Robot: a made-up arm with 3 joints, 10 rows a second.
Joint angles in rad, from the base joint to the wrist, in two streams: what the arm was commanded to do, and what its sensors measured. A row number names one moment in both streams.
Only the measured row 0 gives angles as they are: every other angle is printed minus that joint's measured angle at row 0.
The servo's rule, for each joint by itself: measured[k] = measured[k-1] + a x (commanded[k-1-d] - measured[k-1]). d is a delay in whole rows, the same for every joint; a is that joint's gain. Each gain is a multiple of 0.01, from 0.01 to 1. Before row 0 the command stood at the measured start. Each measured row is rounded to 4 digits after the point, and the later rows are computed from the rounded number. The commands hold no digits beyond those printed.
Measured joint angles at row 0:
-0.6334 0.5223 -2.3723
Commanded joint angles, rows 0 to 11:
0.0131 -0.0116 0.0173
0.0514 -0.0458 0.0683
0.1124 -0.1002 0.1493
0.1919 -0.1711 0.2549
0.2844 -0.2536 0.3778
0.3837 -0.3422 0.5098
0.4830 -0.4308 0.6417
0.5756 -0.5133 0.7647
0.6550 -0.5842 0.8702
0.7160 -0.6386 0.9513
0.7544 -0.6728 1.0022
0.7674 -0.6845 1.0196
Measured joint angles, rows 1 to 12:
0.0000 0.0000 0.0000
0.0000 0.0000 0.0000
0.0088 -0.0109 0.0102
0.0373 -0.0437 0.0445
0.0876 -0.0968 0.1063
0.1575 -0.1666 0.1940
0.2425 -0.2484 0.3024
0.3371 -0.3366 0.4248
0.4349 -0.4251 0.5528
0.5292 -0.5080 0.6778
0.6135 -0.5796 0.7913
0.6822 -0.6351 0.8857
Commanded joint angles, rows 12 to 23:
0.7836 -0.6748 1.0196
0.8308 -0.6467 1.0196
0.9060 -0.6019 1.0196
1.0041 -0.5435 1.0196
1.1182 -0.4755 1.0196
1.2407 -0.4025 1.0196
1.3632 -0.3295 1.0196
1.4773 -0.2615 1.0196
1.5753 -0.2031 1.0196
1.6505 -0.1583 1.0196
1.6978 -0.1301 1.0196
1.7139 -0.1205 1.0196
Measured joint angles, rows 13 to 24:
0.7306 -0.6705 0.9544
0.7553 -0.6837 0.9929
0.7743 -0.6753 1.0087
0.8122 -0.6484 1.0151
0.8750 -0.6047 1.0178
0.9615 -0.5472 1.0189
1.0665 -0.4798 1.0193
1.1832 -0.4071 1.0195
1.3038 -0.3342 1.0196
1.4200 -0.2659 1.0196
1.5241 -0.2069 1.0196
1.6088 -0.1612 1.0196

